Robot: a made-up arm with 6 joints. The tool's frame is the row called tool. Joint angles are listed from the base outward. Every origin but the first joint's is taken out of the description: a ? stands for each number. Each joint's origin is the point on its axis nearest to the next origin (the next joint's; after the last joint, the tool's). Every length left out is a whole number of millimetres.
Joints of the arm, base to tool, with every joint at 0 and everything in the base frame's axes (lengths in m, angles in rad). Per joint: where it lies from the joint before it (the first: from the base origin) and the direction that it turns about. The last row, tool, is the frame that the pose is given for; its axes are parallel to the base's.
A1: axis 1 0 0 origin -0.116 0 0.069
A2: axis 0 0 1 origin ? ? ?
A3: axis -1 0 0 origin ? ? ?
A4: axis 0 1 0 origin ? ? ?
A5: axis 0 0 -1 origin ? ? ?
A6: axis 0 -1 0 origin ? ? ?
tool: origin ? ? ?
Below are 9 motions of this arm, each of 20 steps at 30 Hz.
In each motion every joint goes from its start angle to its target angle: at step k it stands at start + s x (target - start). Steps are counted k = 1, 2, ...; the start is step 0. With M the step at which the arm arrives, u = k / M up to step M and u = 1 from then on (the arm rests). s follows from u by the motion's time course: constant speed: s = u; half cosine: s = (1 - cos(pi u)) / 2; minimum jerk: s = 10 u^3 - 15 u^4 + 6 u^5.
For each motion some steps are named. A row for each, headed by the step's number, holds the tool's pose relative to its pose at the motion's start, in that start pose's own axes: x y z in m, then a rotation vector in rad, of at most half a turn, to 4 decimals.
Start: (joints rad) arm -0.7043 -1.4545 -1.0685 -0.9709 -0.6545 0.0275
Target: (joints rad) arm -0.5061 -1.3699 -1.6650 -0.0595 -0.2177 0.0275
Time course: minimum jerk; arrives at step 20
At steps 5, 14, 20:
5: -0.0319 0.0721 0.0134 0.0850 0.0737 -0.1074
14: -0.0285 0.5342 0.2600 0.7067 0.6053 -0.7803
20: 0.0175 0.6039 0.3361 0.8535 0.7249 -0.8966

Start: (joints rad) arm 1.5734 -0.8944 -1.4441 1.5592 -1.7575 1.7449
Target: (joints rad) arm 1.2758 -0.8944 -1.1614 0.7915 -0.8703 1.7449
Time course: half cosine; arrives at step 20
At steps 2, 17, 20:
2: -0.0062 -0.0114 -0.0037 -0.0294 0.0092 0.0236
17: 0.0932 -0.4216 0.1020 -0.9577 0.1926 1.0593
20: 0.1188 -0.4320 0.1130 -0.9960 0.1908 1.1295

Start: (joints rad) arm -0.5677 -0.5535 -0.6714 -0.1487 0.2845 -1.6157
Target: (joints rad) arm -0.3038 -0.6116 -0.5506 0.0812 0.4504 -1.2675
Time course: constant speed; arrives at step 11
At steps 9, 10, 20:
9: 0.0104 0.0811 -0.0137 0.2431 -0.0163 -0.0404
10: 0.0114 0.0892 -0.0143 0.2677 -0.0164 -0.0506
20: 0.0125 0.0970 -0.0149 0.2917 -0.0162 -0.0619

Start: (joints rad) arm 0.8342 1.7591 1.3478 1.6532 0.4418 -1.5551
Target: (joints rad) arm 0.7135 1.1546 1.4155 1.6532 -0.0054 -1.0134
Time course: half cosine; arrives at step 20
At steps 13, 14, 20:
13: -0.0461 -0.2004 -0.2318 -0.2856 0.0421 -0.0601
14: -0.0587 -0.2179 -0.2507 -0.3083 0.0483 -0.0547
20: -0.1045 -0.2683 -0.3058 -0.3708 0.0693 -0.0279

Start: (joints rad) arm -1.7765 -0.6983 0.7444 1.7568 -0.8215 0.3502
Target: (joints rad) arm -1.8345 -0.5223 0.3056 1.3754 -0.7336 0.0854
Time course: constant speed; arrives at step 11
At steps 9, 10, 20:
9: 0.1323 -0.3248 0.0106 -0.3017 0.0065 0.3292
10: 0.1544 -0.3550 0.0169 -0.3331 0.0048 0.3627
20: 0.1777 -0.3838 0.0239 -0.3639 0.0026 0.3956

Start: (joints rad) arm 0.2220 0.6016 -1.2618 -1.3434 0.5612 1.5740
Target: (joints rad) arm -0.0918 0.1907 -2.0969 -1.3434 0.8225 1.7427
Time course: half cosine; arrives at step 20
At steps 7, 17, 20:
7: 0.0646 -0.1251 0.0535 -0.2374 -0.1461 -0.0269
17: 0.0996 -0.3909 0.2900 -0.7790 -0.4431 -0.2162
20: 0.0917 -0.4085 0.3118 -0.8204 -0.4595 -0.2383

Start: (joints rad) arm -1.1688 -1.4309 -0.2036 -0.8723 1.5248 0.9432
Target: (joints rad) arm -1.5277 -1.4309 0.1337 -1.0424 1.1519 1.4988
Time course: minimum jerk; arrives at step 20
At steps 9, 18, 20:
9: 0.1655 0.1645 0.1118 0.3506 -0.3309 -0.0343
18: 0.3799 0.2598 0.4227 0.8215 -0.8470 -0.2086
20: 0.3825 0.2595 0.4280 0.8280 -0.8548 -0.2122

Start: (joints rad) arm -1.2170 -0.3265 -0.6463 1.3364 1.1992 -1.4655
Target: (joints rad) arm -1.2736 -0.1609 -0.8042 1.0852 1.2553 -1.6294
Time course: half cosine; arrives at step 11
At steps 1, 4, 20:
1: -0.0016 0.0004 0.0013 -0.0014 -0.0001 0.0024
4: -0.0245 0.0059 0.0181 -0.0211 0.0018 0.0348
20: -0.0908 0.0168 0.0518 -0.0842 0.0296 0.1143

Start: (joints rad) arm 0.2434 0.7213 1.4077 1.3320 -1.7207 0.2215
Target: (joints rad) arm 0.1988 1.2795 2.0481 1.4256 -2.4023 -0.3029
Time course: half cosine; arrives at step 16
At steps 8, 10, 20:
8: -0.1554 -0.0356 0.0715 -0.1921 0.4183 0.0358
10: -0.1939 -0.0497 0.0999 -0.2665 0.5697 0.0326
20: -0.2330 -0.0775 0.1421 -0.3893 0.8025 0.0105

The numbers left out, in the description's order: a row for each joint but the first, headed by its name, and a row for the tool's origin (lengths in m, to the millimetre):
A2: 0 0.027 0.203
A3: -0.251 -0.083 0
A4: 0 -0.463 0.019
A5: -0.001 0 -0.179
A6: -0.016 0.199 0
tool: -0.055 0 -0.391

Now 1 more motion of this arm.
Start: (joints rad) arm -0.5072 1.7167 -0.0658 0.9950 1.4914 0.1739
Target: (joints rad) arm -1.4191 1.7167 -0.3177 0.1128 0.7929 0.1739
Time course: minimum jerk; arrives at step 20
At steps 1, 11, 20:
1: -0.0003 0.0001 0.0002 0.0002 0.0003 0.0011
11: -0.1861 0.0267 0.1305 0.1383 0.2107 0.4895
20: -0.2980 0.0349 0.2305 0.2720 0.3711 0.6974

